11 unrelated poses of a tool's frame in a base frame.
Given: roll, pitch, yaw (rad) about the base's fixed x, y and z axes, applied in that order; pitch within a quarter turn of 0, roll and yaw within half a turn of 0; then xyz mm.
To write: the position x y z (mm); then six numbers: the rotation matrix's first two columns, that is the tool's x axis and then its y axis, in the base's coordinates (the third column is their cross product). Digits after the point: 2 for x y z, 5 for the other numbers.
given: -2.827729, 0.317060, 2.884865, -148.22, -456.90, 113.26
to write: -148.22, -456.90, 113.26, -0.91902, 0.24126, -0.31177, 0.33461, 0.89553, -0.29335
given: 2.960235, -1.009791, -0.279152, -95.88, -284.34, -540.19
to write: -95.88, -284.34, -540.19, 0.51144, -0.14660, 0.84672, -0.41783, -0.90344, 0.09596
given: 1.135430, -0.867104, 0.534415, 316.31, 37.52, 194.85
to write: 316.31, 37.52, 194.85, 0.55682, 0.32956, 0.76246, -0.80975, 0.01082, 0.58668
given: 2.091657, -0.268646, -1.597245, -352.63, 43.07, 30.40
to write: -352.63, 43.07, 30.40, -0.02550, -0.96379, 0.26543, -0.49136, 0.24331, 0.83628
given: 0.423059, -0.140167, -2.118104, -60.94, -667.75, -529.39
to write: -60.94, -667.75, -529.39, -0.51529, -0.84555, 0.13971, 0.80849, -0.42553, 0.40653
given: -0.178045, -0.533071, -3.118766, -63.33, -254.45, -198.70
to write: -63.33, -254.45, -198.70, -0.86103, -0.01966, 0.50818, -0.06751, -0.98599, -0.15253
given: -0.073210, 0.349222, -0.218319, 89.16, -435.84, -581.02
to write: 89.16, -435.84, -581.02, 0.91733, -0.20352, -0.34217, 0.19158, 0.97907, -0.06873
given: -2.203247, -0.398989, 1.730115, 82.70, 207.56, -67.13
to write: 82.70, 207.56, -67.13, -0.14618, 0.90978, 0.38849, 0.53393, 0.40316, -0.74323
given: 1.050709, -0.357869, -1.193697, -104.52, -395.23, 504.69
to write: -104.52, -395.23, 504.69, 0.34490, -0.87083, 0.35028, 0.35011, 0.46560, 0.81280
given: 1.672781, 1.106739, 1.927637, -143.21, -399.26, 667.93
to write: -143.21, -399.26, 667.93, -0.15635, 0.41938, -0.89424, -0.21536, 0.86912, 0.44525
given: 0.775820, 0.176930, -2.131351, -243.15, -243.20, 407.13
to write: -243.15, -243.20, 407.13, -0.52336, -0.83374, -0.17601, 0.53907, -0.48392, 0.68937
